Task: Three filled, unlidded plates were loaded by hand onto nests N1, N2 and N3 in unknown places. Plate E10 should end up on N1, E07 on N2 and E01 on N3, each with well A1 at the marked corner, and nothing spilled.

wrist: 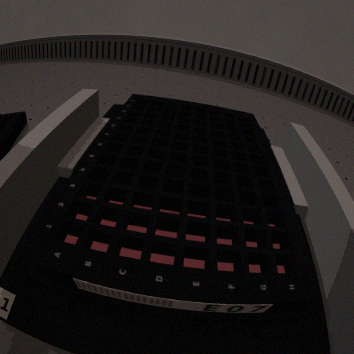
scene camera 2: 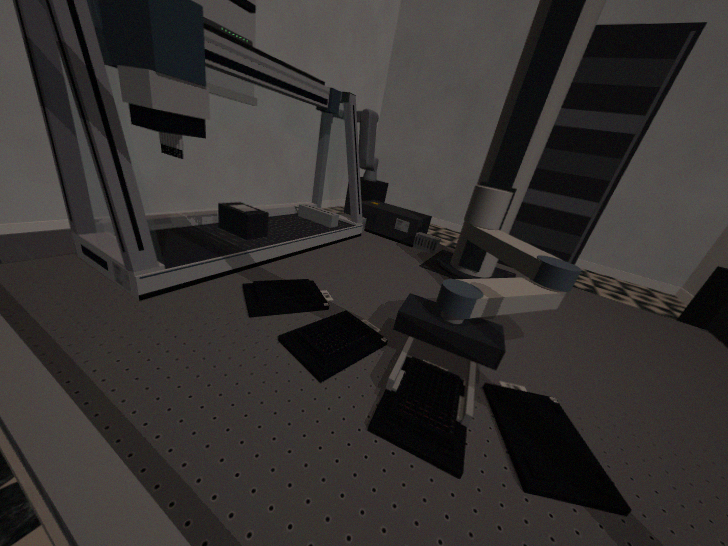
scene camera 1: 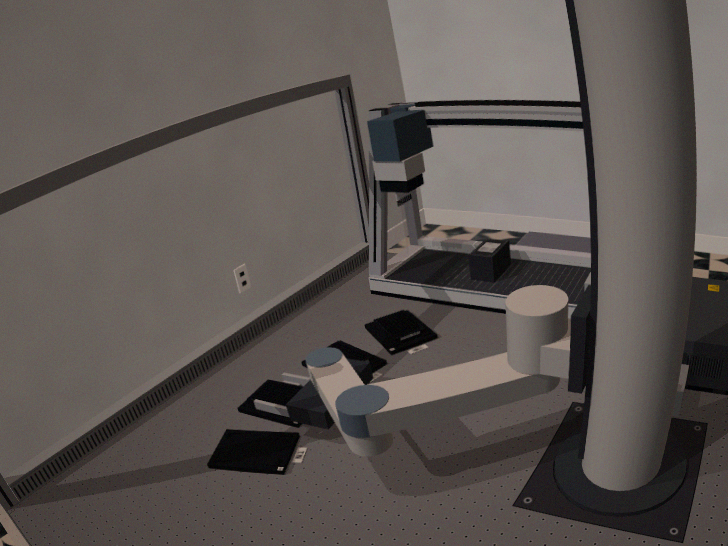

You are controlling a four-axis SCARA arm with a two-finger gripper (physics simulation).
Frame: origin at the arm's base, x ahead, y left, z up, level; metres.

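Seen in the pictures: gripper, fingertip midpoint: (wrist: 192, 118) (scene camera 2: 426, 401) (scene camera 1: 270, 390); arm's base, link origin: (scene camera 2: 468, 273) (scene camera 1: 620, 468).
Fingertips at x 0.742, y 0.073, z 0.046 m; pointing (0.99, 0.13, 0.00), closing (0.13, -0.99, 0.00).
Note:
Pixels of each thing's top centre, then the offset from my fingertips to it. "*": a spot on its surface instead.
- Plate E07, top centre: (wrist: 189, 150) (scene camera 2: 429, 391) (scene camera 1: 279, 393) 0.024 m back, 0.003 m right, 0.003 m down
- partly visible corner tag, surface spot: (wrist: 6, 304) * 0.105 m back, 0.038 m left, 0.021 m down
- flat black nest, top centre: (scene camera 2: 545, 431) (scene camera 1: 251, 446) 0.085 m back, 0.155 m left, 0.016 m down
- gantry frame, surface spot: (scene camera 1: 435, 291) * 0.103 m back, 0.523 m right, 0.002 m up
- dark box, surface spot: (scene camera 1: 489, 261) * 0.237 m back, 0.588 m right, 0.073 m up
Plate E07 (wrist: 190, 175) (scene camera 2: 432, 384) is dark, with red liquid showing in its nearest wells and its label facing the wrist camera. My gripper (wrist: 192, 118) (scene camera 2: 430, 394) (scene camera 1: 270, 390) is shut on it by the long sides. The plate looks level, at or very close to the black nest (wrist: 150, 327) (scene camera 2: 417, 449) under it; any small gap is hidden. Its A1 corner is on the side of the partly visible corner tag (wrist: 6, 304). Two other nests bear dark plates, one plate (scene camera 1: 401, 327) (scene camera 2: 282, 289) farther back and one plate (scene camera 2: 333, 339) nearer; their names are unreadable.
A flat black nest (scene camera 1: 255, 451) (scene camera 2: 552, 446) without a plate lies beside the held plate's nest. A gantry frame (scene camera 1: 435, 291) (scene camera 2: 252, 255) with a dark box (scene camera 1: 489, 261) (scene camera 2: 242, 219) stands behind. The wall (scene camera 1: 176, 329) runs along the far side of the nests.

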